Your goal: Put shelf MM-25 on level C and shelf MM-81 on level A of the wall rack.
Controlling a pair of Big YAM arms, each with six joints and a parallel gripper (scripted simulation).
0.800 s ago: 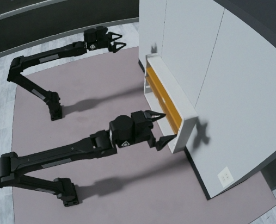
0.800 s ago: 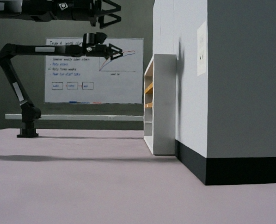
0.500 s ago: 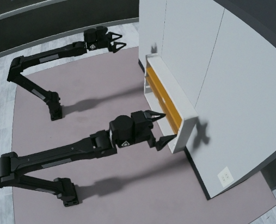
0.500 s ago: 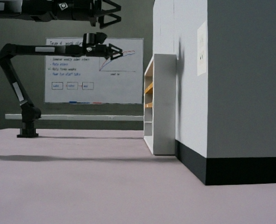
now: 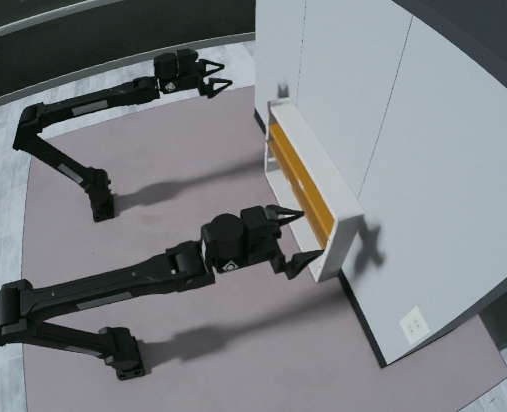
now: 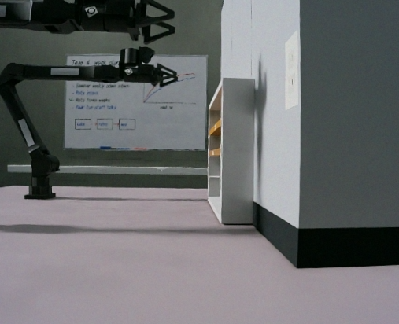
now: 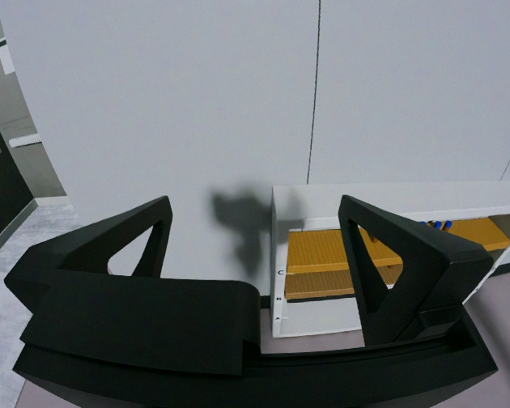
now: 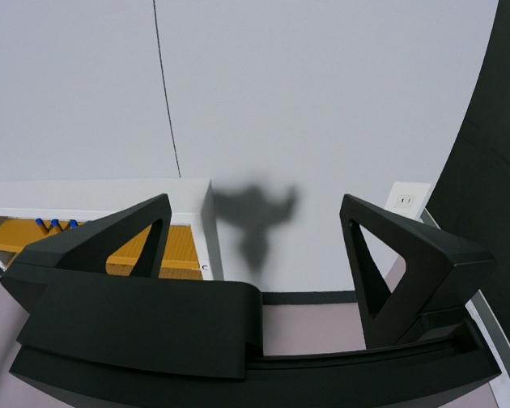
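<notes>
Right now my left hand is 290 mm above the white wall rack, 280 mm to the left of it and 170 mm short of it. Round my left hand: pale wall (360 mm ahead, 280 mm to the right, 20 mm below); white runner (510 mm to the right, 300 mm below, 150 mm ahead); dark baseboard (440 mm below, 280 mm to the right, 210 mm ahead).
The white runner is 29 cm below my right hand, 14 cm ahead of it and 8 cm to the left of it. The rest, counted from my right hand: pale wall 35 cm ahead, 31 cm to the left, 1 cm below; wall socket 24 cm to the right, 20 cm ahead, 16 cm below; white wall rack 31 cm to the left, 28 cm below, 16 cm ahead.
</notes>
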